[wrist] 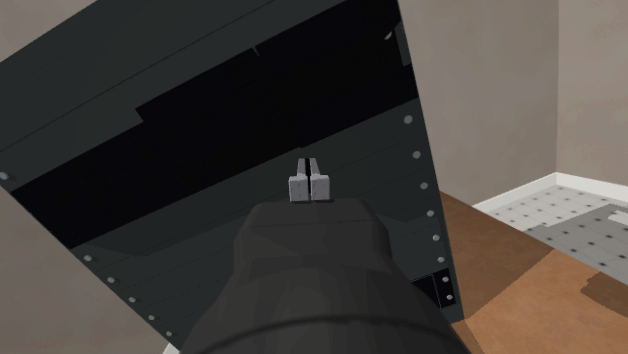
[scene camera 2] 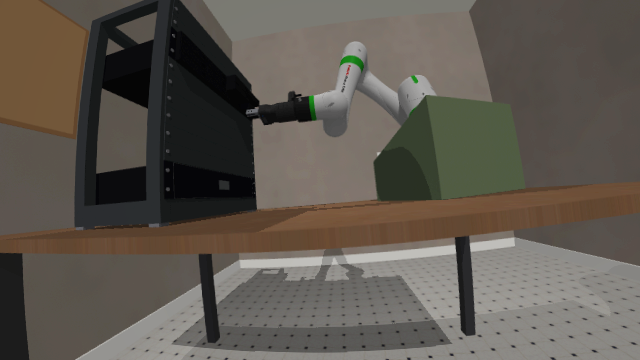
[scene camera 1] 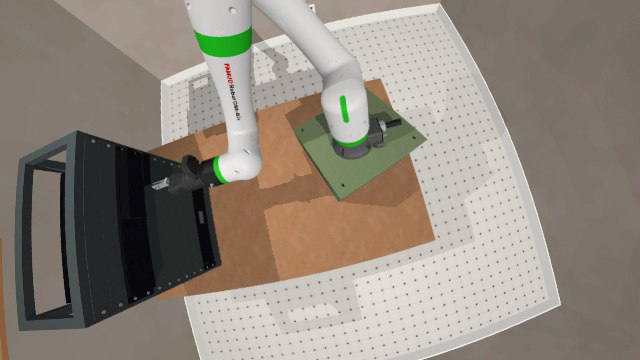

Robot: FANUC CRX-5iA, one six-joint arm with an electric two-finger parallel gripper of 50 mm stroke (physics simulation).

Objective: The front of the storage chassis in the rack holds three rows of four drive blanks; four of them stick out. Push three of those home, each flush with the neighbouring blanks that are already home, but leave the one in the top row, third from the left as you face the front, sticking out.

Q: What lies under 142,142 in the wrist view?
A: A dark rack.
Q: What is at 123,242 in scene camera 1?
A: A dark rack.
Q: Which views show the dark rack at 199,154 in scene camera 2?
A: The wrist view, scene camera 2 and scene camera 1: all of them.
